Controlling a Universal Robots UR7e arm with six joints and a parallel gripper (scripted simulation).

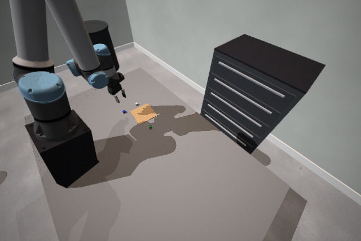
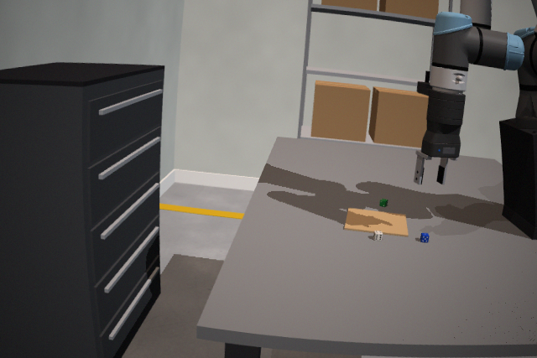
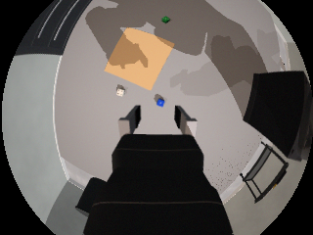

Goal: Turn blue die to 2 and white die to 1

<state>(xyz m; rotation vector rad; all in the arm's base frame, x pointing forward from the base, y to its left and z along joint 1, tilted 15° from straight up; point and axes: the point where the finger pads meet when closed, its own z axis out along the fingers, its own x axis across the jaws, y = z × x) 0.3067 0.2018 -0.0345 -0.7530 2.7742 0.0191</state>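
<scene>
Now: hand 140 mm above the blue die and 10 mm past it. Round my hand: orange mat: 140 mm below, 100 mm ahead, 70 mm to the right; green die: 200 mm to the right, 140 mm below, 100 mm ahead; white die: 140 mm below, 90 mm ahead, 30 mm to the left.
</scene>
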